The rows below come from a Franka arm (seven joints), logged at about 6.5 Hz.
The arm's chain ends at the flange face. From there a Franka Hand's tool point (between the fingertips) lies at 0.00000 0.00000 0.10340 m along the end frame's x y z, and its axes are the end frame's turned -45 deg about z.
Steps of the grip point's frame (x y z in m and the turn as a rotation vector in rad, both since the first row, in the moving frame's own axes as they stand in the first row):
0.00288, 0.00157, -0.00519, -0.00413, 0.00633, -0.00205
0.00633, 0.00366, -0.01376, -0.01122, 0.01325, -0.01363
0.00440, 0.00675, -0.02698, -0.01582, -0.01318, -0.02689
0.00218, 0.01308, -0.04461, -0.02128, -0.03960, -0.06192
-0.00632, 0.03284, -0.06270, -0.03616, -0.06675, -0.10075
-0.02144, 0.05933, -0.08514, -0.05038, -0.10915, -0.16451
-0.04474, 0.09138, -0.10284, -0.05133, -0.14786, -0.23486
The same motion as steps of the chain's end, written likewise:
0.00238, -0.00076, -0.00519, 0.00156, 0.00740, -0.00205
0.00528, -0.00173, -0.01374, 0.00144, 0.01730, -0.01363
0.00766, -0.00046, -0.02696, -0.02051, 0.00187, -0.02689
0.01199, 0.00322, -0.04451, -0.04305, -0.01295, -0.06192
0.02060, 0.02007, -0.06240, -0.07277, -0.02163, -0.10075
0.03010, 0.04518, -0.08440, -0.11280, -0.04156, -0.16451
0.03825, 0.08106, -0.10158, -0.14085, -0.06826, -0.23486

